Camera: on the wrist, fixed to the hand. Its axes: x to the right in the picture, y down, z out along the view.
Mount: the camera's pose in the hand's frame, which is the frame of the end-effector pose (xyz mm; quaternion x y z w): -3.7 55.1 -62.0 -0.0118 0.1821 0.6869 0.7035
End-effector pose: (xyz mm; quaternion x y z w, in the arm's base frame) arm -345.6 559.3 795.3 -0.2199 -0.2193 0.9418 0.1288
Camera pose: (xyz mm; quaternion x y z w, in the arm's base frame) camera -321.3 532.2 720.7 0.4783 -0.0091 -0.7084 0.5190
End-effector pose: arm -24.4 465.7 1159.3 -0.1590 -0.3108 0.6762 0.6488
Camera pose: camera -28.6 477.3 1077.2 -0.4561 0.0007 0.8887 0.0467
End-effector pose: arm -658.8 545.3 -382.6 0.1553 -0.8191 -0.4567 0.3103
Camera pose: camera -614.1 536.3 -313.2 -0.3739 -0.6210 -0.0895 0.6830
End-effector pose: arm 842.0 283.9 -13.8 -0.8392 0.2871 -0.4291 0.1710
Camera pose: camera 771.1 240.9 -9.9 -0.3170 0.8146 -0.3338 0.3528
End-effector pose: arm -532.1 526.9 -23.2 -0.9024 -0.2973 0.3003 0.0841
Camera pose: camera -471.0 481.8 10.4 0.8947 -0.4225 -0.1012 0.1036
